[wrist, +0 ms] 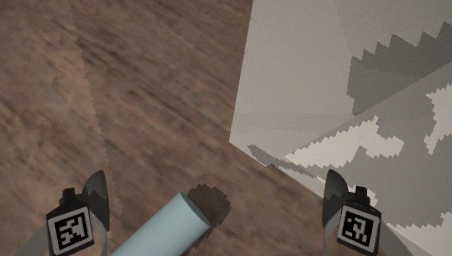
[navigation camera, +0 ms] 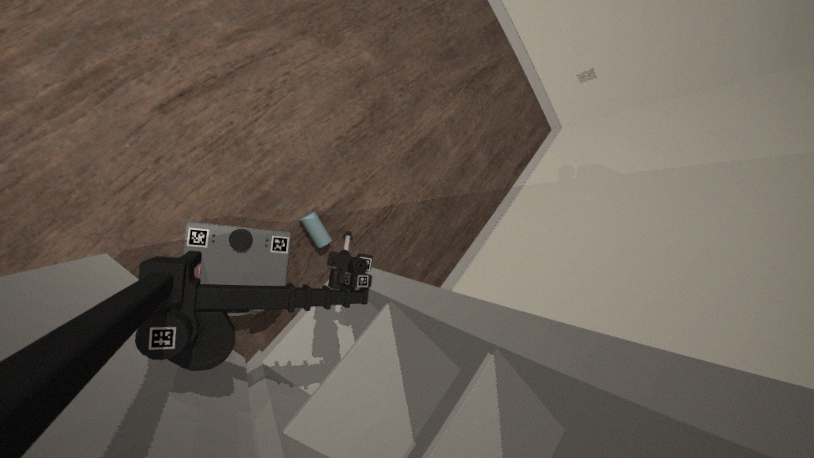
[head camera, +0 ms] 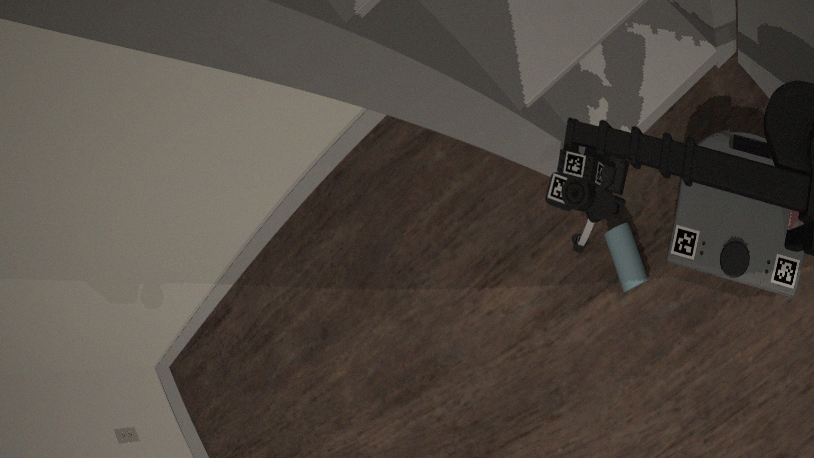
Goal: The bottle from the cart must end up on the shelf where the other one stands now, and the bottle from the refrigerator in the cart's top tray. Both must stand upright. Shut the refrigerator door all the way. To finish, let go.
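Where they show: gripper, between the fingertips: (wrist: 217, 191); robot's base, origin of its link: (navigation camera: 240, 238) (head camera: 733, 257).
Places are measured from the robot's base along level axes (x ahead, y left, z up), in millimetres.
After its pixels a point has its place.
Observation:
A light blue bottle (head camera: 626, 257) {y -283, x 66, z 70 mm} (navigation camera: 315, 229) {y -277, x 68, z 69 mm} (wrist: 165, 227) {y -314, x 49, z 69 mm} lies on its side on the wood floor beside my base. Which of the two bottles it is, I cannot tell. My gripper (wrist: 217, 191) {y -356, x -27, z 232 mm} is open and points down, with its fingers wide apart. In the wrist view one end of the bottle shows below and between the fingers, and its other end is cut off by the lower edge. The arm and wrist hide part of the gripper in the head and navigation views. The cart and a second bottle do not show. I cannot make out the refrigerator door for certain.
A large pale grey structure with slanted panels (head camera: 455, 91) {y -399, x -100, z 720 mm} (navigation camera: 347, 387) {y -291, x -368, z 530 mm} (wrist: 290, 60) {y -422, x -73, z 297 mm} stands close to the wrist. My base (head camera: 734, 222) {y -19, x -69, z 160 mm} (navigation camera: 244, 262) {y -19, x -74, z 160 mm} is beside the bottle. A beige wall (head camera: 113, 170) {y -1315, x 127, z 757 mm} (navigation camera: 683, 227) {y -1385, x 212, z 1011 mm} with a skirting board stands farther off.

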